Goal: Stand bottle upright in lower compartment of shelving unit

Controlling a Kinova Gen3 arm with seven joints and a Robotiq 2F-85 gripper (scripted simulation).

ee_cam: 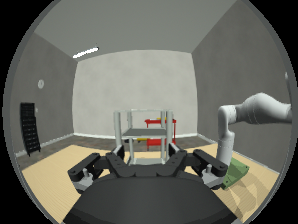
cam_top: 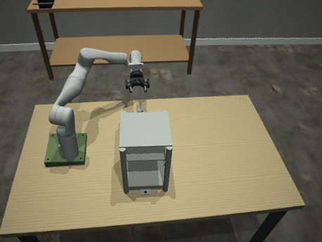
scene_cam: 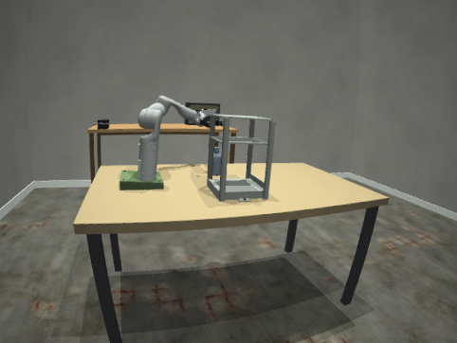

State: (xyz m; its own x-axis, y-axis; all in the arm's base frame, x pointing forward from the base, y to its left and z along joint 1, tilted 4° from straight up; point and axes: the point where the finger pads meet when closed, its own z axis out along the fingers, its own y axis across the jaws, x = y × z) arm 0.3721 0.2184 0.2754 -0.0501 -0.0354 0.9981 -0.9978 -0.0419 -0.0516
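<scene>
The pale blue bottle is 19 cm below my hand, 1 cm to the right of it and 1 cm ahead of it. Also, from my hand: grey shelving unit: 35 cm to the right, 11 cm below, 2 cm ahead.
</scene>
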